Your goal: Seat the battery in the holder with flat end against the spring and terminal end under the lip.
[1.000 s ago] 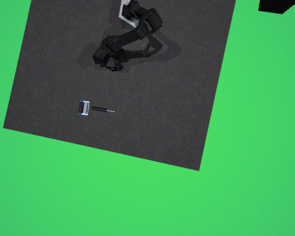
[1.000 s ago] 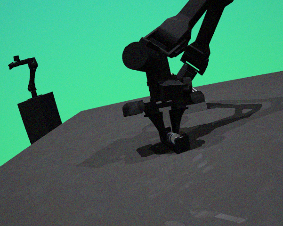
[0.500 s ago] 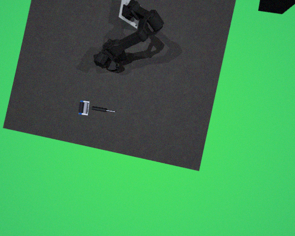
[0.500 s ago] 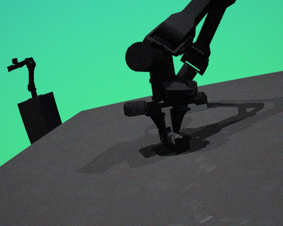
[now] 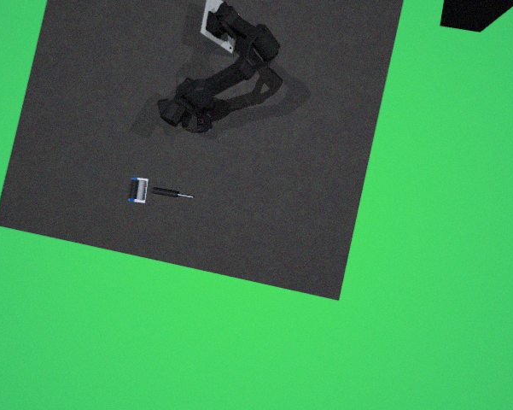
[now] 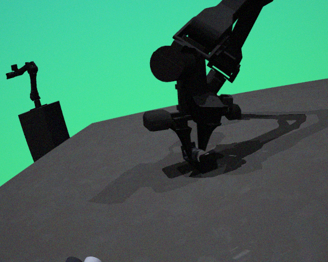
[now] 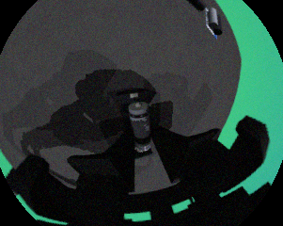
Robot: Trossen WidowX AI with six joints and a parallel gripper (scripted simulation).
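Now: gripper tip 1 cm below the battery. The rest, counted from my gripper tip: screwdriver 30 cm ahead.
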